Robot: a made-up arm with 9 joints. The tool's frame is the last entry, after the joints. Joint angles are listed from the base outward.
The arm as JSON. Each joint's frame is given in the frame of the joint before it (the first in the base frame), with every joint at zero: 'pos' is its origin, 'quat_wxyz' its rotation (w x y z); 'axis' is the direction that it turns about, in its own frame. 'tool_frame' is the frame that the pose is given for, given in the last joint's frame.
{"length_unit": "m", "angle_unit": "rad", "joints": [
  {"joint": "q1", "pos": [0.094, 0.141, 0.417], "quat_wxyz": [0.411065, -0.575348, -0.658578, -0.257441], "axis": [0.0, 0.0, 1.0]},
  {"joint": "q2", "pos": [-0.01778, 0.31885, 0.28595], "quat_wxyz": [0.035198, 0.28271, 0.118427, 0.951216], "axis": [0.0, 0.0, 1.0]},
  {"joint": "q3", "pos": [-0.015, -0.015, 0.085], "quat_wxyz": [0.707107, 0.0, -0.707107, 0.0], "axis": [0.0, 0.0, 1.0]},
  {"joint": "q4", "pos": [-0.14, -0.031, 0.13], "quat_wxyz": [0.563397, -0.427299, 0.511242, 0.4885], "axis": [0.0, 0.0, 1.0]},
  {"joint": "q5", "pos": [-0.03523, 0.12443, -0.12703], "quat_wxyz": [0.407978, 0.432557, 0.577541, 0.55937], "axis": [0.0, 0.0, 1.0]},
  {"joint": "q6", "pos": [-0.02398, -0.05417, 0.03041], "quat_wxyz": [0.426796, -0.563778, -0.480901, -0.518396], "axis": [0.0, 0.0, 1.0]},
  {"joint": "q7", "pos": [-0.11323, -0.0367, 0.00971], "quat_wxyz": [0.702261, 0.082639, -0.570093, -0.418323], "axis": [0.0, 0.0, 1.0]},
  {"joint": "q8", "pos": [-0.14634, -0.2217, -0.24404], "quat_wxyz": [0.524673, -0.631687, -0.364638, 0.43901], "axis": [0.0, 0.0, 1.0]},
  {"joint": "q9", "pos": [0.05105, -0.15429, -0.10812], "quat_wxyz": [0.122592, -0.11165, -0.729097, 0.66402], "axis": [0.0, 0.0, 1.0]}
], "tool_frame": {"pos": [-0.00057, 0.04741, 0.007], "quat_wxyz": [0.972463, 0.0, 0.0, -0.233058]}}
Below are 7 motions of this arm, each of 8 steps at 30 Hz.
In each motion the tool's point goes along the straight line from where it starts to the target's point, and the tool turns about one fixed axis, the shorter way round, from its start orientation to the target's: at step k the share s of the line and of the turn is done. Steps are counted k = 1, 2, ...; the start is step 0. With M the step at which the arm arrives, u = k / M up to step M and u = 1 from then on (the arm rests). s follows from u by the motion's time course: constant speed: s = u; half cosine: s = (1 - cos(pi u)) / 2; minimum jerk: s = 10 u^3 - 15 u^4 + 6 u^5.
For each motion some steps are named. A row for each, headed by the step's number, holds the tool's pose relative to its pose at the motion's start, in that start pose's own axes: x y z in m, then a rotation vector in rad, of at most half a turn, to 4 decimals.
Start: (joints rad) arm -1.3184 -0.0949 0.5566 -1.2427 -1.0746 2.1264 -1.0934 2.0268 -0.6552
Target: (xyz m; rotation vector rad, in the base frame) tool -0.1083 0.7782 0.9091 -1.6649 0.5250 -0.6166
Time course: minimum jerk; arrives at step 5
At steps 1, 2, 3, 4, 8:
1: -0.0001 0.0011 -0.0030 -0.0025 -0.0097 -0.0024
2: -0.0008 0.0060 -0.0163 -0.0135 -0.0530 -0.0132
3: -0.0017 0.0129 -0.0350 -0.0291 -0.1139 -0.0284
4: -0.0024 0.0178 -0.0483 -0.0402 -0.1572 -0.0392
8: -0.0025 0.0189 -0.0512 -0.0426 -0.1669 -0.0416

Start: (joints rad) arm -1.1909 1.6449 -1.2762 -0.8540 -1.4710 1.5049 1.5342 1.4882 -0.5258
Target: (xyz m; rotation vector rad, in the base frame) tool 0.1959 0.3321 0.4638 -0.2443 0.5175 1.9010
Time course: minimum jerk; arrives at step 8
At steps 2, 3, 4, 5, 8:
2: 0.0011 -0.0008 0.0059 -0.0329 0.0345 0.0080
3: 0.0030 -0.0021 0.0157 -0.0875 0.0918 0.0212
4: 0.0054 -0.0037 0.0285 -0.1591 0.1668 0.0386
5: 0.0078 -0.0054 0.0413 -0.2306 0.2417 0.0559
8: 0.0108 -0.0074 0.0570 -0.3181 0.3335 0.0772

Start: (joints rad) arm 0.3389 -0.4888 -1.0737 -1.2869 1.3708 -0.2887 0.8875 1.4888 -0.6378
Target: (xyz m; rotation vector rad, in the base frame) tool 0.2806 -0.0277 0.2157 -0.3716 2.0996 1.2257
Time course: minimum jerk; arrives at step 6
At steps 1, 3, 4, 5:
1: -0.0015 0.0007 -0.0001 0.0057 -0.0010 0.0019
3: -0.0218 0.0104 -0.0008 0.0809 -0.0146 0.0272
4: -0.0344 0.0164 -0.0012 0.1279 -0.0231 0.0430
5: -0.0420 0.0201 -0.0015 0.1561 -0.0282 0.0525

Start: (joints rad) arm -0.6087 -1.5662 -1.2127 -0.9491 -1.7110 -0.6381 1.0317 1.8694 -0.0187
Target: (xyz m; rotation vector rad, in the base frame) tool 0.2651 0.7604 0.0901 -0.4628 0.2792 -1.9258
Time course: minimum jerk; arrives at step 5
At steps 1, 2, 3, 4, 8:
1: 0.0007 0.0000 -0.0004 0.0057 -0.0068 -0.0050
2: 0.0037 -0.0001 -0.0022 0.0311 -0.0375 -0.0276
3: 0.0080 -0.0002 -0.0048 0.0668 -0.0806 -0.0594
4: 0.0110 -0.0003 -0.0066 0.0922 -0.1113 -0.0819
8: 0.0117 -0.0003 -0.0070 0.0979 -0.1181 -0.0870

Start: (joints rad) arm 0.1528 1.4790 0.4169 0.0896 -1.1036 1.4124 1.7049 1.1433 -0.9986
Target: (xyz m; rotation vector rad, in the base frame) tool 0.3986 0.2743 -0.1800 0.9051 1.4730 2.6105
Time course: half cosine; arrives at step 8
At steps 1, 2, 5, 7, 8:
1: -0.0013 -0.0024 0.0049 -0.0007 0.0137 0.0016
2: -0.0049 -0.0094 0.0189 -0.0028 0.0528 0.0061
5: -0.0233 -0.0444 0.0894 -0.0131 0.2493 0.0287
7: -0.0324 -0.0618 0.1243 -0.0182 0.3469 0.0400
8: -0.0337 -0.0643 0.1293 -0.0189 0.3606 0.0416

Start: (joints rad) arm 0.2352 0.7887 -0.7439 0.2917 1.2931 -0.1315 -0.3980 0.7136 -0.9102
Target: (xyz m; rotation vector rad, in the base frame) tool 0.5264 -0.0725 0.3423 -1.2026 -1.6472 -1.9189
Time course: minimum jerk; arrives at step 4
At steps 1, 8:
1: 0.0025 0.0019 0.0022 0.0011 0.0072 -0.0109
8: 0.0238 0.0183 0.0212 0.0102 0.0700 -0.1049

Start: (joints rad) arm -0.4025 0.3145 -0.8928 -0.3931 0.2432 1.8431 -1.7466 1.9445 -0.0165
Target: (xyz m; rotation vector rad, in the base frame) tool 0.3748 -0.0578 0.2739 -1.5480 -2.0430 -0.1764
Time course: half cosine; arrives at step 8
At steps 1, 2, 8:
1: 0.0000 0.0038 0.0004 0.0030 0.0069 -0.0068
2: 0.0002 0.0147 0.0014 0.0114 0.0267 -0.0261
8: 0.0012 0.1001 0.0097 0.0778 0.1824 -0.1781

